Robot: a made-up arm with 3 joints. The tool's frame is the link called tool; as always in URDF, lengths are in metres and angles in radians. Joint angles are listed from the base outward.
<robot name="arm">
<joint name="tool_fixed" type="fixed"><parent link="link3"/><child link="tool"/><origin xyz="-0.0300 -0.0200 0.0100" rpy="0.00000 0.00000 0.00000"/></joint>
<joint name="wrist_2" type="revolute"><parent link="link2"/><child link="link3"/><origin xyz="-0.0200 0.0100 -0.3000" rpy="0.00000 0.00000 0.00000"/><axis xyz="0 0 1"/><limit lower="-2.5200" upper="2.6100"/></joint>
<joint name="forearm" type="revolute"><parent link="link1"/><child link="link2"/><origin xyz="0.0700 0.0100 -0.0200" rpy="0.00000 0.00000 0.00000"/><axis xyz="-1 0 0"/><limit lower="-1.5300" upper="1.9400"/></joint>
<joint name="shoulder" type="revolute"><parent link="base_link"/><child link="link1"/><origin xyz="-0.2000 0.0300 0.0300" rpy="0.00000 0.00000 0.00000"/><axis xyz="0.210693 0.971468 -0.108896"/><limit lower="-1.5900" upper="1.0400"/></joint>
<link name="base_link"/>
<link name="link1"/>
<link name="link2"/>
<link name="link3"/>
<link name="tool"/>
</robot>
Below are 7 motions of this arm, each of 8 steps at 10 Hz.
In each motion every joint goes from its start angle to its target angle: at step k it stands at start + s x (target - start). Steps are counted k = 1, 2, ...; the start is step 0. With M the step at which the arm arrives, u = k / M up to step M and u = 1 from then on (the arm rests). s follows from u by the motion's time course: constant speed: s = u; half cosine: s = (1 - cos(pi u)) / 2; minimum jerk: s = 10 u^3 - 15 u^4 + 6 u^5.
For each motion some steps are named. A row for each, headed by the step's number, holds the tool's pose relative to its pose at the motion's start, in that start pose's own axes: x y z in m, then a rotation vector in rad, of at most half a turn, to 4 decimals.
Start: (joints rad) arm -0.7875 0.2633 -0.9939
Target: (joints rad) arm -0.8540 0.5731 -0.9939
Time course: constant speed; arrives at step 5
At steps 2, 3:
2: 0.0360 -0.0140 -0.0002 -0.0493 -0.1224 -0.0055
3: 0.0539 -0.0211 0.0015 -0.0742 -0.1835 -0.0095

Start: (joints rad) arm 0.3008 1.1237 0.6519
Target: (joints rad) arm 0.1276 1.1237 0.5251
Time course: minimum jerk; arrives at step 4
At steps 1, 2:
1: 0.0008 -0.0025 0.0004 -0.0086 -0.0052 -0.0280
2: 0.0038 -0.0123 0.0020 -0.0410 -0.0259 -0.1352

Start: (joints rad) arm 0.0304 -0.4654 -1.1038
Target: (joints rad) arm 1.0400 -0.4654 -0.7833
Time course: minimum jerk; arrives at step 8
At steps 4, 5, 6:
4: -0.0876 -0.0874 0.0223 -0.2971 0.3052 -0.1114
5: -0.1303 -0.1146 0.0489 -0.4133 0.4563 -0.1654
6: -0.1622 -0.1290 0.0752 -0.4940 0.5766 -0.2094

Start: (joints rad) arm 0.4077 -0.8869 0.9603
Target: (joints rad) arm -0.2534 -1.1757 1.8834
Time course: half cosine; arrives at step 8
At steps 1, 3, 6, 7, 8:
1: 0.0056 -0.0035 0.0006 -0.0078 -0.0121 0.0559
3: 0.0477 -0.0214 0.0076 -0.0695 -0.0869 0.4570
6: 0.1307 -0.0183 0.0312 -0.2205 -0.1803 1.2798
7: 0.1448 -0.0116 0.0363 -0.2537 -0.1901 1.4452
8: 0.1494 -0.0088 0.0381 -0.2655 -0.1929 1.5034

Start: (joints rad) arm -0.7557 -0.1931 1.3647
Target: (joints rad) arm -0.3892 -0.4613 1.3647
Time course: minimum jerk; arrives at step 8
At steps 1, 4, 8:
1: 0.0011 0.0020 -0.0005 0.0065 -0.0043 -0.0017
4: 0.0374 0.0615 -0.0059 0.1988 -0.1345 -0.0652
8: 0.0779 0.1168 0.0048 0.3891 -0.2686 -0.1529

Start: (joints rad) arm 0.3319 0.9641 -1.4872
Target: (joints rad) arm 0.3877 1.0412 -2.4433
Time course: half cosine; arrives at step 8
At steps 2, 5, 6, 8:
2: -0.0001 0.0023 -0.0005 -0.0054 -0.0095 -0.1340
5: 0.0051 0.0128 -0.0027 -0.0125 -0.0505 -0.6318
6: 0.0084 0.0161 -0.0034 -0.0104 -0.0639 -0.7798
8: 0.0120 0.0190 -0.0040 -0.0068 -0.0761 -0.9132

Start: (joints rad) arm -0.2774 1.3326 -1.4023
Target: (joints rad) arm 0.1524 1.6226 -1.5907
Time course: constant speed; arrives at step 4
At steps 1, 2, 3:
1: 0.0092 -0.0150 -0.0017 -0.0392 -0.0446 0.0528
2: 0.0198 -0.0270 -0.0024 -0.0690 -0.0914 0.1080
3: 0.0314 -0.0359 -0.0024 -0.0891 -0.1393 0.1652

